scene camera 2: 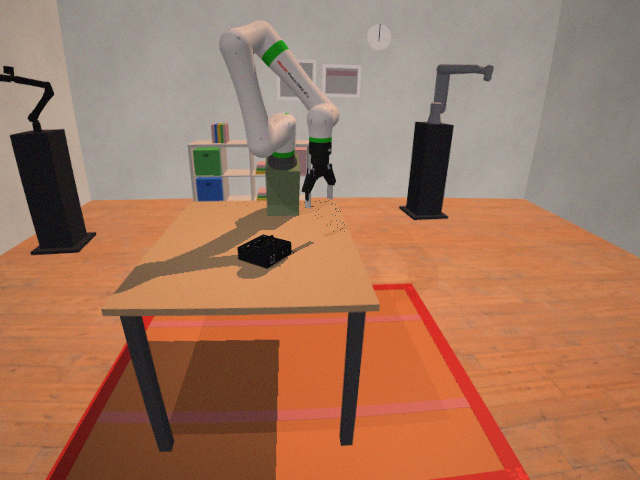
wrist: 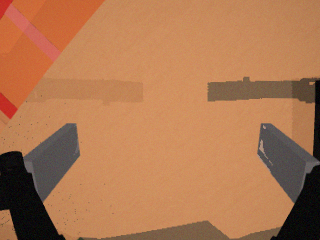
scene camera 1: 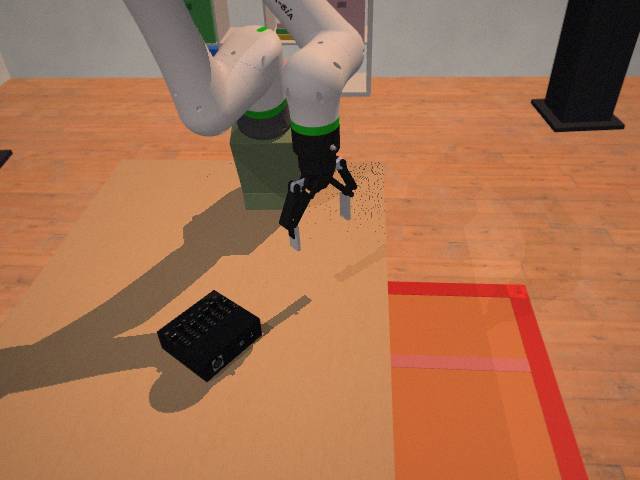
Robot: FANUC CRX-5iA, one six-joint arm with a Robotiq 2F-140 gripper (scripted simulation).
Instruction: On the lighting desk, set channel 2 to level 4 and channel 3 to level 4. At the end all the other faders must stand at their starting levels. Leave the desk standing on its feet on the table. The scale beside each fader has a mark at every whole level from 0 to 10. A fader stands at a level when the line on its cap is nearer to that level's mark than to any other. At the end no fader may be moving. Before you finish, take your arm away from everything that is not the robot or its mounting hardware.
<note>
In view: my gripper (scene camera 1: 321, 232).
My gripper shows as well in scene camera 2 (scene camera 2: 319, 203) and in the wrist view (wrist: 168, 140).
</note>
